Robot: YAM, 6 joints.
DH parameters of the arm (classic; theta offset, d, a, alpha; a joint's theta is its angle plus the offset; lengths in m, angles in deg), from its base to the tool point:
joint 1: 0 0.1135 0.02 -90
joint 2: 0 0 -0.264 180
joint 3: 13.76 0 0.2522 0
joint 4: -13.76 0 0.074 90
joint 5: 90 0 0 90
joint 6: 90 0.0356 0 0
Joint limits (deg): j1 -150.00..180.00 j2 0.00..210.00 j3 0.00..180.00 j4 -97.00..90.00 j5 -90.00..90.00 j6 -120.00..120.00
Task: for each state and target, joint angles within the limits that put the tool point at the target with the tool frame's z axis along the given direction. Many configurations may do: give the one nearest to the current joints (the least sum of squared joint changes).
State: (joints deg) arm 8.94 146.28 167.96 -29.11 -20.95 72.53
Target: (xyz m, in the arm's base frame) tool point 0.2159 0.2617 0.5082 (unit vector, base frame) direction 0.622 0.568 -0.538
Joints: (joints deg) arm 51.26 106.50 145.55 -71.93 7.45 72.53
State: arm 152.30 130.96 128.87 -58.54 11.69 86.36
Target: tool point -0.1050 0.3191 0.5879 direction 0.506 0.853 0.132
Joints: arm 113.07 104.23 142.03 -25.12 53.07 86.36
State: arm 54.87 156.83 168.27 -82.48 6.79 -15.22
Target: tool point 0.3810 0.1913 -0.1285 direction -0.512 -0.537 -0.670
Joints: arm 27.79 192.64 153.19 -96.94 13.67 -15.22
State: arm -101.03 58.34 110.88 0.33 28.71 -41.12
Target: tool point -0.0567 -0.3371 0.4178 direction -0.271 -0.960 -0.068
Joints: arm -98.83 82.50 80.19 -1.61 6.92 -41.12
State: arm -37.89 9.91 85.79 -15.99 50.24 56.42
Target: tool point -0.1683 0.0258 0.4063 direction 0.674 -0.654 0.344
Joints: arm -14.32 0.13 81.52 -58.50 27.83 56.42
